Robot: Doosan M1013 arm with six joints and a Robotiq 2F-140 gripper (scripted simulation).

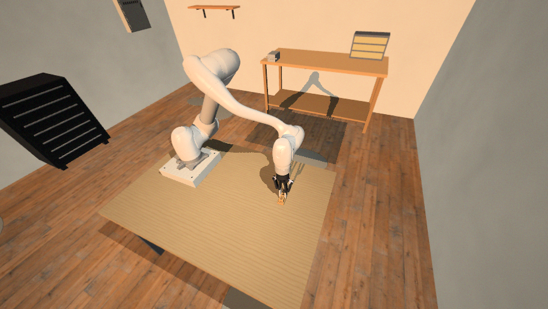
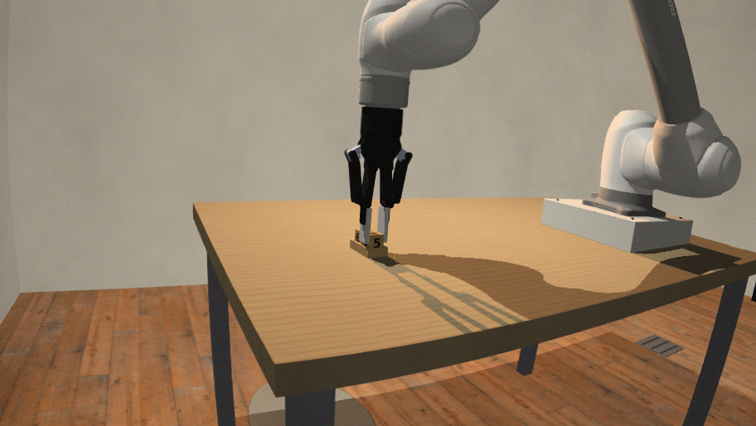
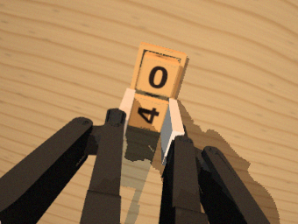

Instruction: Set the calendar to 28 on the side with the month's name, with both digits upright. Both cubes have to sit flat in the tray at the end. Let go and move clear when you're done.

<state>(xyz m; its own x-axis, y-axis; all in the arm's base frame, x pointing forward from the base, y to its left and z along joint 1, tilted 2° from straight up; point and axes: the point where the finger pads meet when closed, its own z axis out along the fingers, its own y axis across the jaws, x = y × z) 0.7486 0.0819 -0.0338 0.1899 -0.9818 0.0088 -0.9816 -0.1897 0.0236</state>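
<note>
Right now the wooden calendar tray is 2 cm to the right of my hand and 5 cm below it.
</note>
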